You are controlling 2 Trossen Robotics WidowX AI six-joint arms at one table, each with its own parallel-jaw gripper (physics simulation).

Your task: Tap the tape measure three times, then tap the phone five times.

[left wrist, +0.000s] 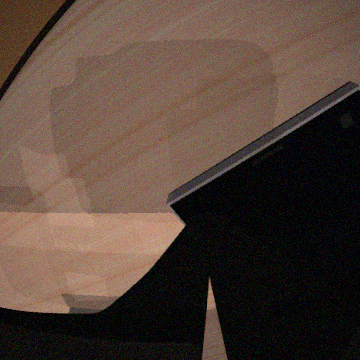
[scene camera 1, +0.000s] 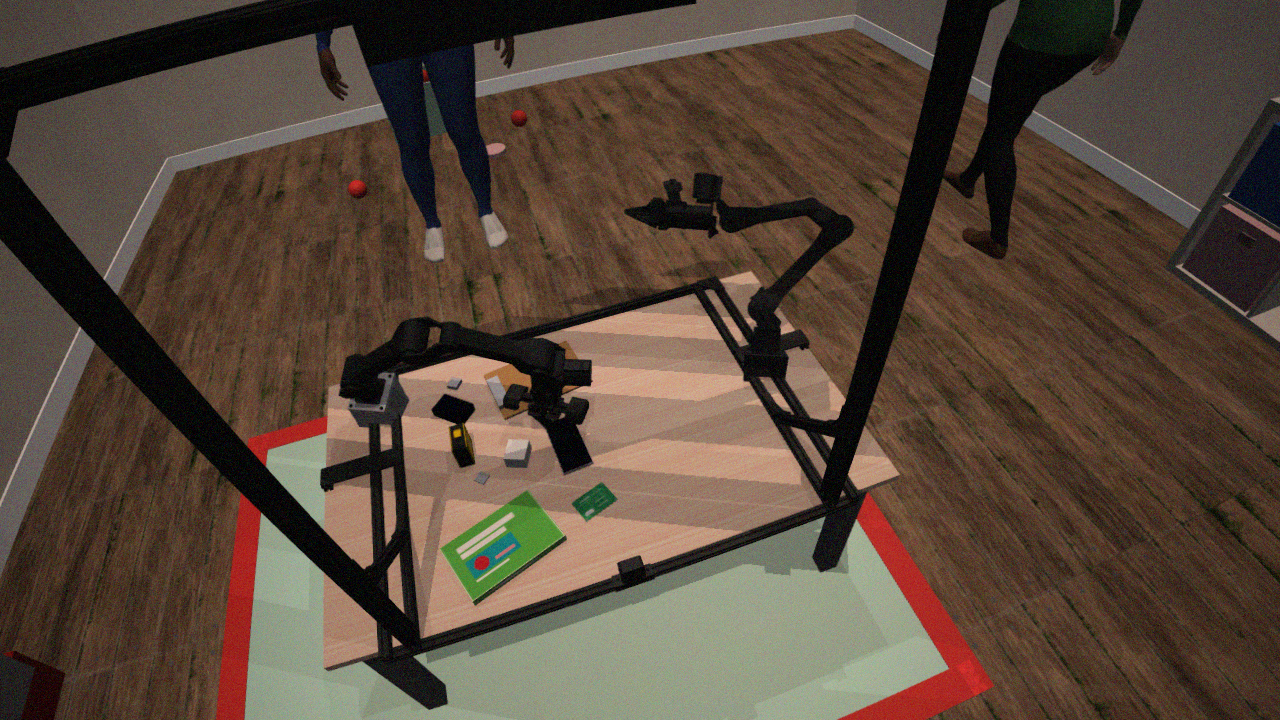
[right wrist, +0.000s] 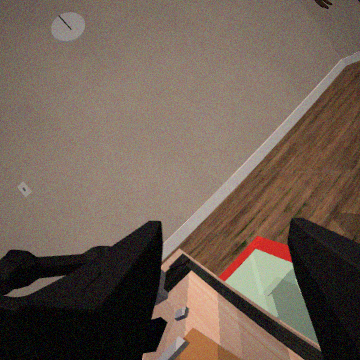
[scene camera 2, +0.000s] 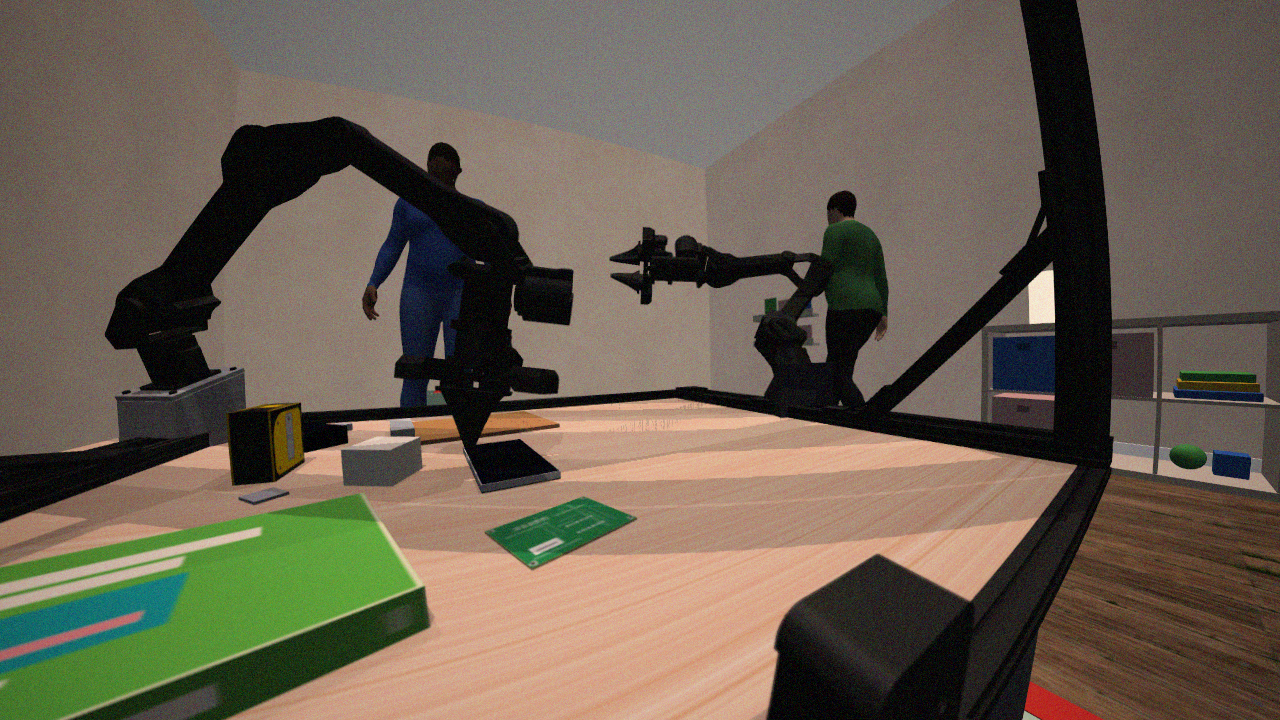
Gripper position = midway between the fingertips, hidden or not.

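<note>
My left gripper [scene camera 2: 469, 447]: gripping a black phone [scene camera 2: 496, 466], still resting on the table. My right gripper [scene camera 2: 610, 267]: in view. On the table: grey-white block [scene camera 2: 381, 461], brown board [scene camera 2: 443, 430]. Left gripper also in the left wrist view [left wrist: 206, 225] and in scene camera 1 [scene camera 1: 548, 427]. Black phone also in the left wrist view [left wrist: 287, 188] and in scene camera 1 [scene camera 1: 572, 454]. Brown board also in the left wrist view [left wrist: 29, 29] and in scene camera 1 [scene camera 1: 499, 380]. Black phone out of frame in the right wrist view. Grey-white block out of frame in the right wrist view.
</note>
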